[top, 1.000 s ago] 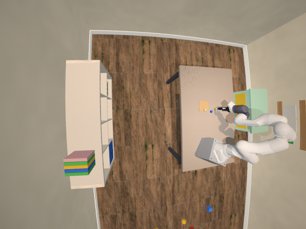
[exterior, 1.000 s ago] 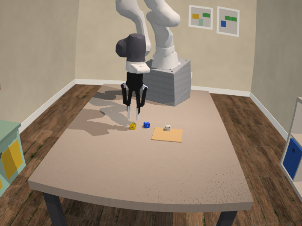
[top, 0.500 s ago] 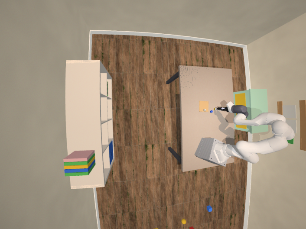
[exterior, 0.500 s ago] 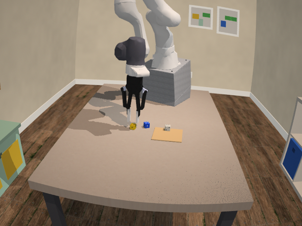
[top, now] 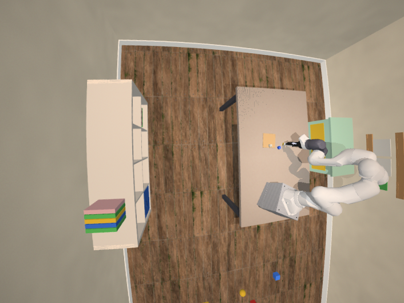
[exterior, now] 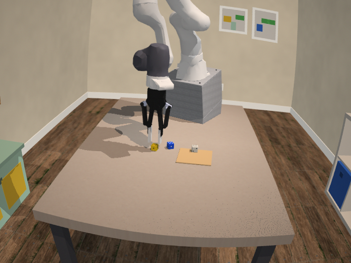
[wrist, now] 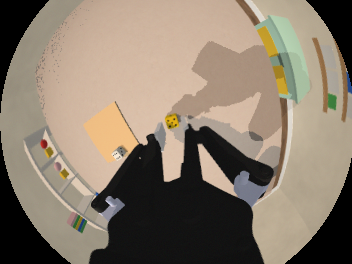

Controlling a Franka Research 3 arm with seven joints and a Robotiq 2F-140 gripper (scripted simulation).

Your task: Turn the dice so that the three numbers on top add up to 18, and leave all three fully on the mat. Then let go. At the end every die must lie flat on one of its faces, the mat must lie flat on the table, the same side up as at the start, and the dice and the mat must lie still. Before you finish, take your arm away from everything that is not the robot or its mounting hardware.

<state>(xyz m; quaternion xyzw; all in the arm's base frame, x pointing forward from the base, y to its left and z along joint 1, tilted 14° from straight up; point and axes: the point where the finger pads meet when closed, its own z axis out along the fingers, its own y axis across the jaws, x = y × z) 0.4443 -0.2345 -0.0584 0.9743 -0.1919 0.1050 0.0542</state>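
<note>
Now: hand 5 cm above the yellow die. Round my hand: blue die: 7 cm to the left, 5 cm below, 2 cm behind; white die: 17 cm to the left, 5 cm below, 3 cm ahead; mat: 16 cm to the left, 8 cm ahead, 6 cm below.
</note>
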